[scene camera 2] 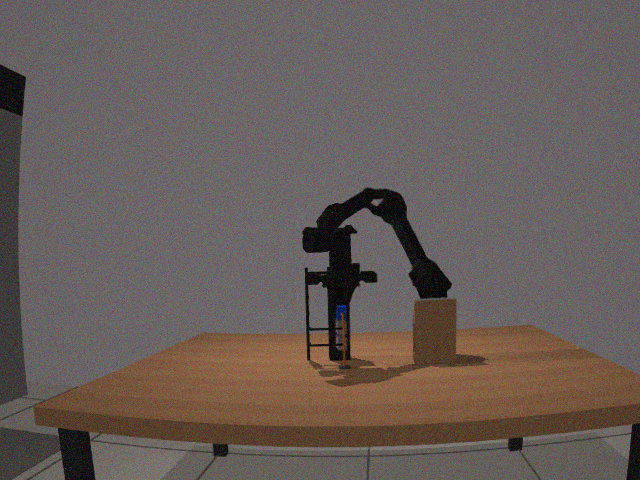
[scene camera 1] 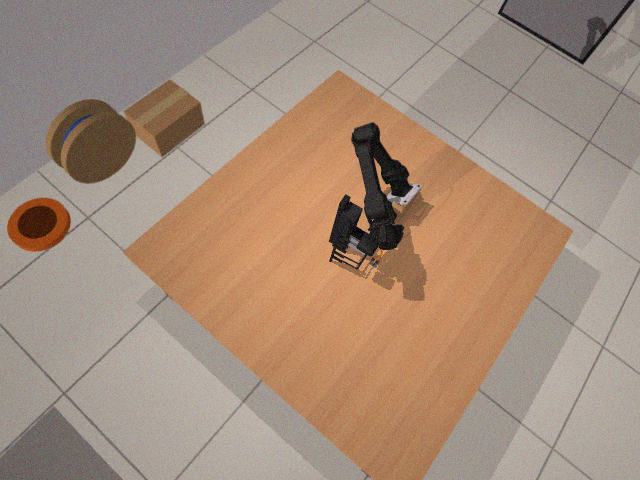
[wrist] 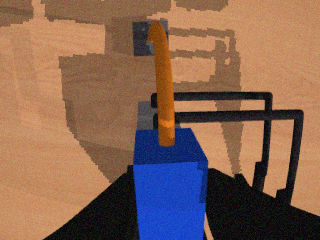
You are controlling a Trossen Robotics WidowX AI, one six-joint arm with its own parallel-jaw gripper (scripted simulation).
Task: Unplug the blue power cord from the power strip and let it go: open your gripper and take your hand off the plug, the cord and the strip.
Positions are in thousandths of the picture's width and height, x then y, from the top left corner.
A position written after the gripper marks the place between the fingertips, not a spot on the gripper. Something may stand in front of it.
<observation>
In view: the gripper (scene camera 2: 534, 647).
The gripper shows as well in the wrist view (wrist: 530, 760).
</observation>
